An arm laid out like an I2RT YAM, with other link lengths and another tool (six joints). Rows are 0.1 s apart.
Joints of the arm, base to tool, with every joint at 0 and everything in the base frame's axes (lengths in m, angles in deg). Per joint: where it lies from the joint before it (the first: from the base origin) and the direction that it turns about. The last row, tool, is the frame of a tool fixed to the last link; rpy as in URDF.
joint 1: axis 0 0 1 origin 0.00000 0.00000 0.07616
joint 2: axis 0 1 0 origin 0.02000 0.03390 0.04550
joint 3: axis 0 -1 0 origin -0.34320 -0.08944 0.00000
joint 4: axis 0 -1 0 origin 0.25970 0.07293 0.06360
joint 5: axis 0 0 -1 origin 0.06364 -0.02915 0.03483
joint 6: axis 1 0 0 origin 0.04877 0.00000 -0.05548
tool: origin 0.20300 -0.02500 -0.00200 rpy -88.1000 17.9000 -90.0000
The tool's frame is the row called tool.
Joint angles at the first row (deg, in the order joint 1, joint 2, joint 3, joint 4, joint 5, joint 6):
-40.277, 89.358, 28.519, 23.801, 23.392, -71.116
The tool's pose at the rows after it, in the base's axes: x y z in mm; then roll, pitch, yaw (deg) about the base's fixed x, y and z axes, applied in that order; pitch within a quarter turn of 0, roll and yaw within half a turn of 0:
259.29 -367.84 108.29 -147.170 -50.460 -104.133
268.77 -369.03 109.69 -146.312 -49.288 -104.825
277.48 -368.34 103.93 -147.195 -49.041 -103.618
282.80 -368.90 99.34 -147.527 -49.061 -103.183
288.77 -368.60 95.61 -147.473 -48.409 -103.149
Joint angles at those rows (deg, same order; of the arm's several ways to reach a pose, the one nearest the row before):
-40.047, 87.266, 29.639, 21.619, 21.739, -69.843
-39.425, 88.074, 31.600, 19.898, 21.502, -68.301
-38.453, 89.796, 32.341, 20.152, 21.859, -68.035
-37.897, 91.219, 32.595, 21.076, 22.220, -67.885
-37.378, 92.318, 33.318, 20.907, 22.198, -67.072

